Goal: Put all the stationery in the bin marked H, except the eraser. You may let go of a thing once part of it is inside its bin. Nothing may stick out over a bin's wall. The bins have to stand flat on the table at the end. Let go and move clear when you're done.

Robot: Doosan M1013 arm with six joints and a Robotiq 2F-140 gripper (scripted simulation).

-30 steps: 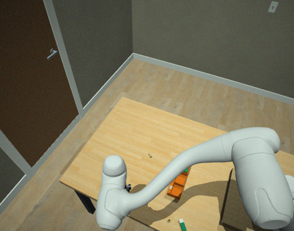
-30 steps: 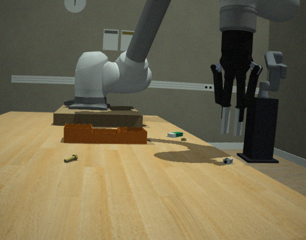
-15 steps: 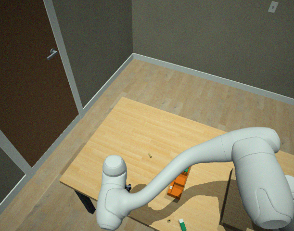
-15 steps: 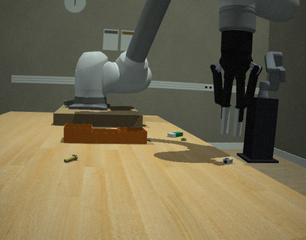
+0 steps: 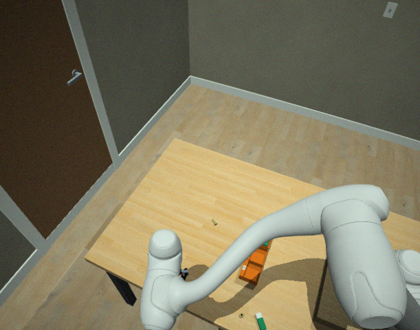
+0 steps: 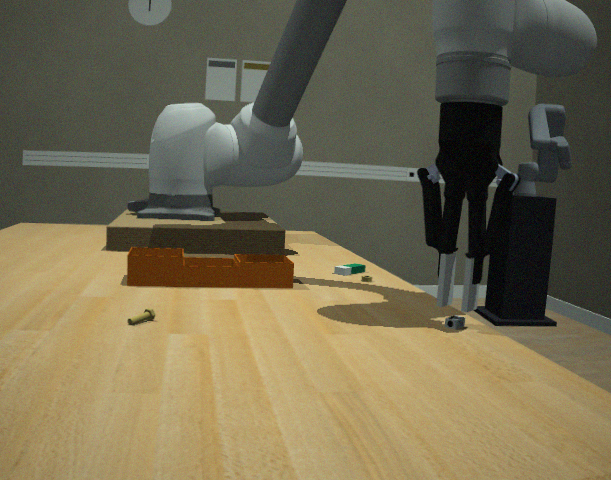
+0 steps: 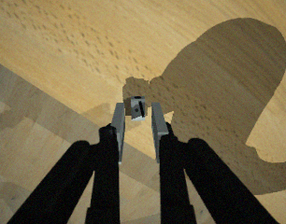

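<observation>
My gripper is now 50 mm above the white sharpener. Round my hand: white eraser 360 mm behind, 90 mm to the right, 50 mm below; brass bolt 30 mm ahead, 380 mm to the right, 50 mm below; small nut 290 mm behind, 70 mm to the right, 50 mm below.
</observation>
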